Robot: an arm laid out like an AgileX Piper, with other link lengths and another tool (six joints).
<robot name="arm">
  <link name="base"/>
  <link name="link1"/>
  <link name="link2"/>
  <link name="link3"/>
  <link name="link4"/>
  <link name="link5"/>
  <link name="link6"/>
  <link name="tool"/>
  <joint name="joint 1" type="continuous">
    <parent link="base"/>
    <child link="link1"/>
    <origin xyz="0 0 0.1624" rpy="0 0 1.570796"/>
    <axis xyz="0 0 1"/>
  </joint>
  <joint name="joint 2" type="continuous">
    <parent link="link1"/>
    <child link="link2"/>
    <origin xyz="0 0 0" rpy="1.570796 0 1.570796"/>
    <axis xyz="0 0 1"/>
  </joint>
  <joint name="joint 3" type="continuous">
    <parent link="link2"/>
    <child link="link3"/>
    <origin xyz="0.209 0.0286 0" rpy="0 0 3.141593"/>
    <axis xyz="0 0 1"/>
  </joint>
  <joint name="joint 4" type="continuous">
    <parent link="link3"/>
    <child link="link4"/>
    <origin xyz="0.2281 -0.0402 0" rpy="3.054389 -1.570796 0"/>
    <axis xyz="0 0 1"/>
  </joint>
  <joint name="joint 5" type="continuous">
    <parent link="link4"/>
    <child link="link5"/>
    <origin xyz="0 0 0" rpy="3.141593 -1.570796 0"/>
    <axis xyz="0 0 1"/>
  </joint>
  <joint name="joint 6" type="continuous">
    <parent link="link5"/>
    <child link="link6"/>
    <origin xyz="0.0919 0 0" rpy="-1.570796 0 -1.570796"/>
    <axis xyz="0 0 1"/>
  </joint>
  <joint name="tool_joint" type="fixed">
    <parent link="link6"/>
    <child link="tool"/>
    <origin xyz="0.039 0.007 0.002" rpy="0.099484 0 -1.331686"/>
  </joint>
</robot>
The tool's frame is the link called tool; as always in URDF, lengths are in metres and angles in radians. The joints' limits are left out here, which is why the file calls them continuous.
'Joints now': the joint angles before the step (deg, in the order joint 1, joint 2, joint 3, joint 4, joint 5, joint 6). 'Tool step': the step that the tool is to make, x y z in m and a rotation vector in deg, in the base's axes. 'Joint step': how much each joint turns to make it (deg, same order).
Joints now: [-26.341 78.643 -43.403 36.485 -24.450 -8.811]
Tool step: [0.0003 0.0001 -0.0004 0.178 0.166 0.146]
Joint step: [0.005 0.009 -0.015 0.018 0.286 -0.016]
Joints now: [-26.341 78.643 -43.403 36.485 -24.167 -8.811]
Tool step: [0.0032 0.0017 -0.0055 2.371 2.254 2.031]
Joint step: [-0.006 -0.075 0.005 -0.063 3.910 0.010]
